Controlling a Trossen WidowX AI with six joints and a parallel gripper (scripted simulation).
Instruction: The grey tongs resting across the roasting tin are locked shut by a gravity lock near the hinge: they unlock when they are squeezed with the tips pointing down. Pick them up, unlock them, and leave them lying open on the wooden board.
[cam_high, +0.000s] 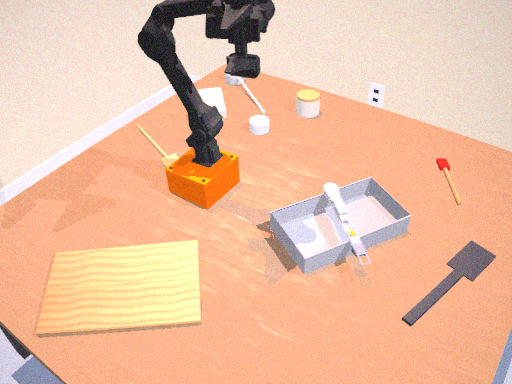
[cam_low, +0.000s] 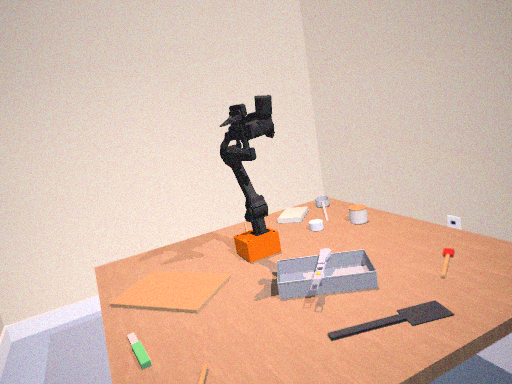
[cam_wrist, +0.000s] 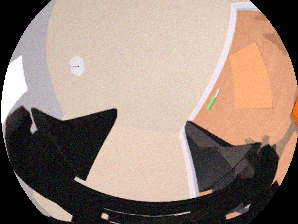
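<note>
Right now my gripper tip is 440 mm above the yellow lock piece, 220 mm short of it and 140 mm to the right of it. Round my gripper tip: green-tipped tool: 500 mm below, 410 mm to the right, 110 mm ahead; grey roasting tin: 480 mm below, 200 mm to the left, 170 mm ahead; wooden board: 500 mm below, 240 mm to the right, 160 mm behind.
</note>
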